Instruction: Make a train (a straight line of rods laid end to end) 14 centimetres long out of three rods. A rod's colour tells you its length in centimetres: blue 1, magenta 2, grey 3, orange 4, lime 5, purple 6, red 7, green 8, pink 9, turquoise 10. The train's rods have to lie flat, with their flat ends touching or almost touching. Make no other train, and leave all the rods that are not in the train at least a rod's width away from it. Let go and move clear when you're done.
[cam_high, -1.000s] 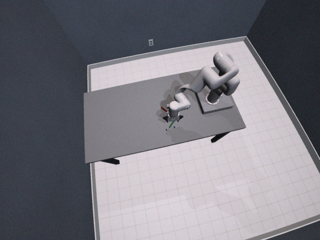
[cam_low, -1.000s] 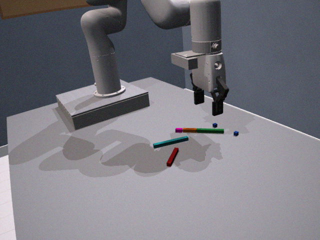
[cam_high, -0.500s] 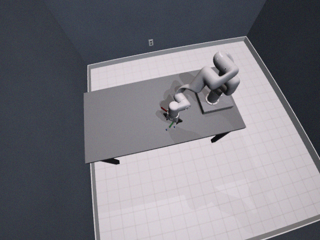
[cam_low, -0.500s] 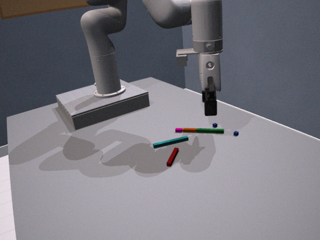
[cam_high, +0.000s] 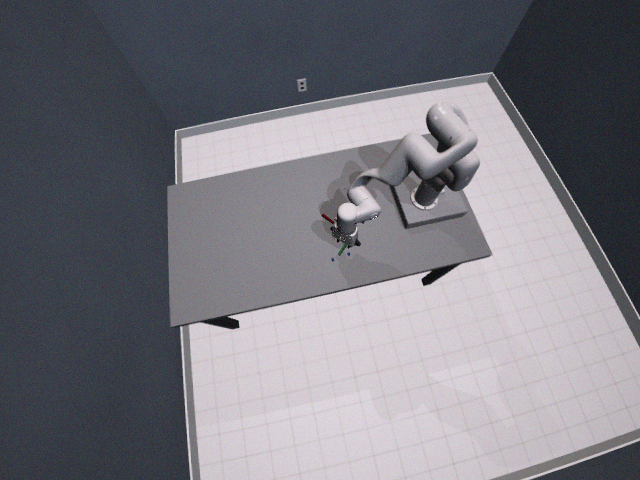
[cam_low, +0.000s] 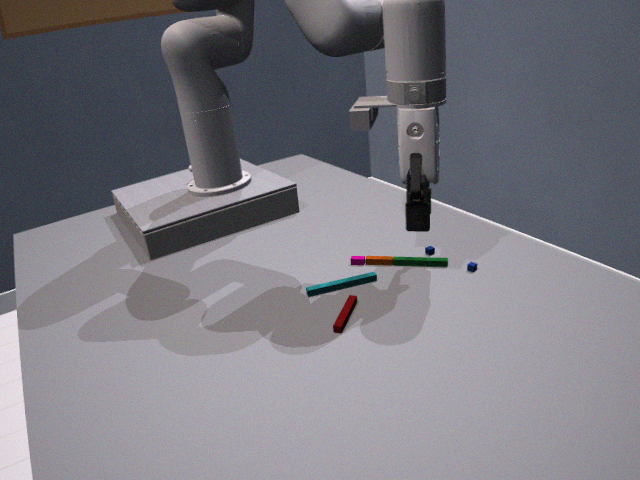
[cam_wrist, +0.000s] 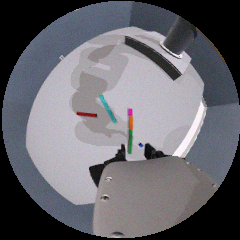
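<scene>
The green rod is 80 mm below my hand. The rest, counted from my hand: turquoise rod: 110 mm to the right, 80 mm below, 50 mm behind; orange rod: 80 mm below, 50 mm behind, 30 mm to the right; magenta rod: 80 mm below, 80 mm behind, 50 mm to the right.
</scene>
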